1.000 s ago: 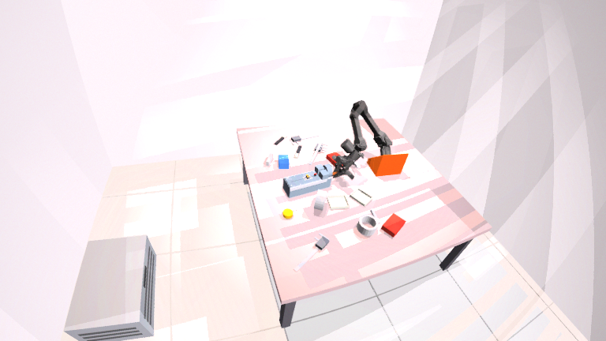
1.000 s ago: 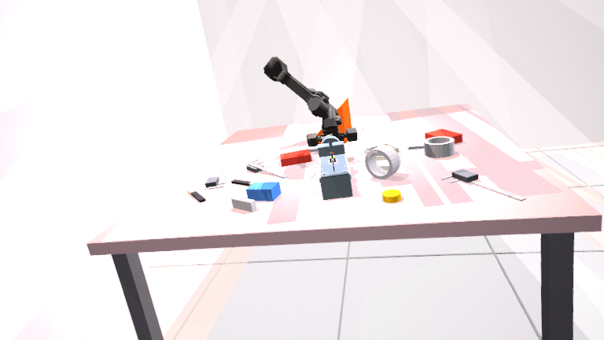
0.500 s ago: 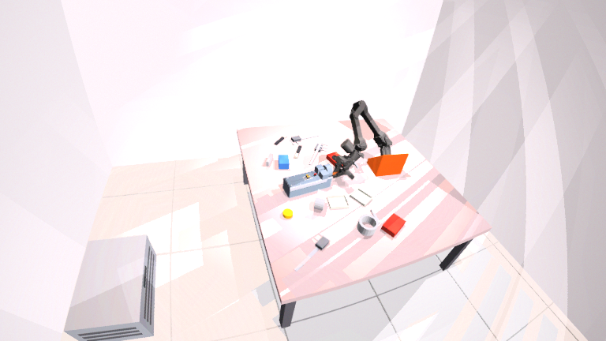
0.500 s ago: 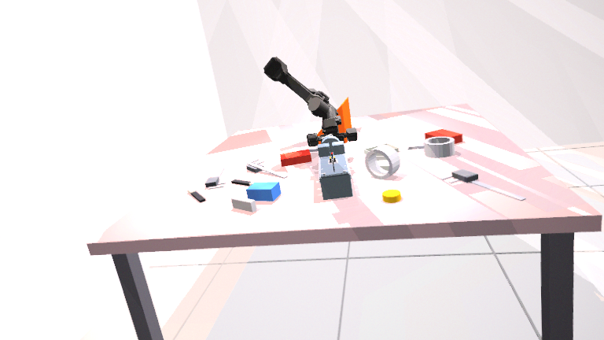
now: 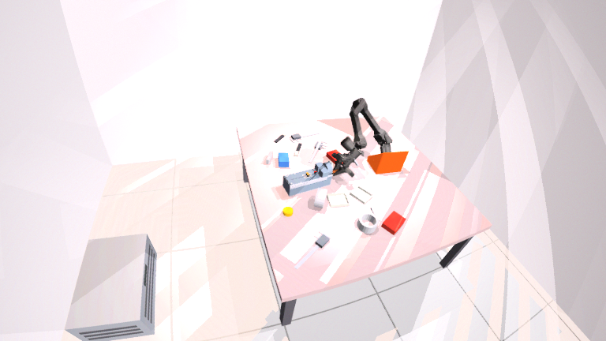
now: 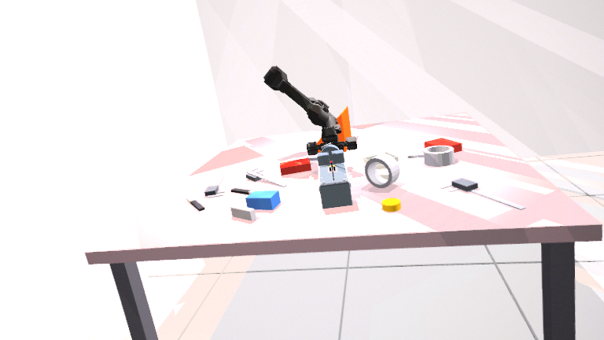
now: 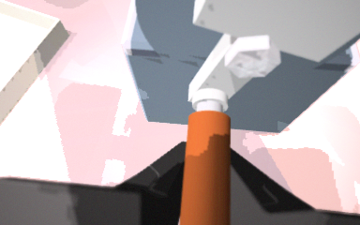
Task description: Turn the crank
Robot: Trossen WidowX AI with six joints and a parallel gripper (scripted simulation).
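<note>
My gripper tip is 20 mm below the orange handle and 20 mm past it. Also, from my gripper tip: red pointer: 120 mm ahead, 50 mm above, 10 mm to the left; yellow disc: 320 mm ahead, 190 mm to the left, 30 mm below; blue block: 240 mm ahead, 210 mm to the right, 20 mm below.
</note>
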